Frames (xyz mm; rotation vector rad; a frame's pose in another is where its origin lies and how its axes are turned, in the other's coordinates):
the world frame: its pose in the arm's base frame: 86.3 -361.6 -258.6 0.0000 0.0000 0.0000
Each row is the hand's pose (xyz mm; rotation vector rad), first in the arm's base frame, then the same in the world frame.
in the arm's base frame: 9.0 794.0 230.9 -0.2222 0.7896 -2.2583
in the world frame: -77.3 1155.6 489.5 -0.2222 0.7896 -2.2583
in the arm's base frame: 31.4 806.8 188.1 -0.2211 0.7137 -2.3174
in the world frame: -54.9 1168.4 446.7 -0.2211 0.7137 -2.3174
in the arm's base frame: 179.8 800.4 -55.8 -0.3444 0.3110 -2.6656
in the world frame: 93.5 1162.0 202.8 -0.3444 0.3110 -2.6656
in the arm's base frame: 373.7 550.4 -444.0 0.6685 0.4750 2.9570
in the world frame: 287.4 912.0 -185.4 0.6685 0.4750 2.9570
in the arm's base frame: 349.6 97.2 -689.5 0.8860 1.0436 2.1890
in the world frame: 263.3 458.8 -430.9 0.8860 1.0436 2.1890
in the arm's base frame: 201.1 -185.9 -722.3 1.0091 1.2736 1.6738
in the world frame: 114.8 175.7 -463.7 1.0091 1.2736 1.6738
